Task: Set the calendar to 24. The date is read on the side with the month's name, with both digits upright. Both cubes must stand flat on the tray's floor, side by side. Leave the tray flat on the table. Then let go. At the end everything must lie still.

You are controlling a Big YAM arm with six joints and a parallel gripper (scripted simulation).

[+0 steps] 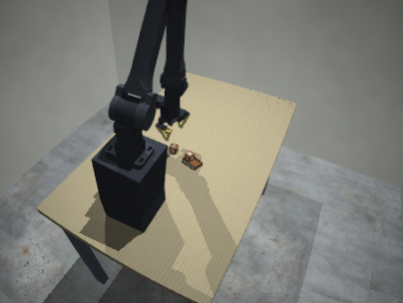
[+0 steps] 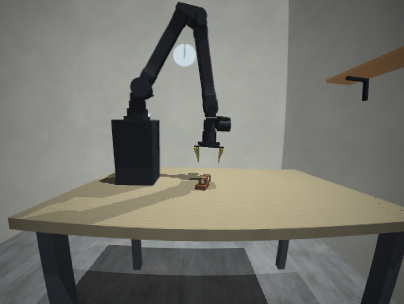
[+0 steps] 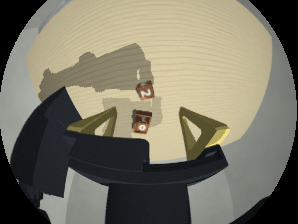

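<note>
Now: hand 80 mm above the brown digit cube. Round my hand: brown tray 100 mm to the right, 90 mm below, 40 mm behind.
</note>
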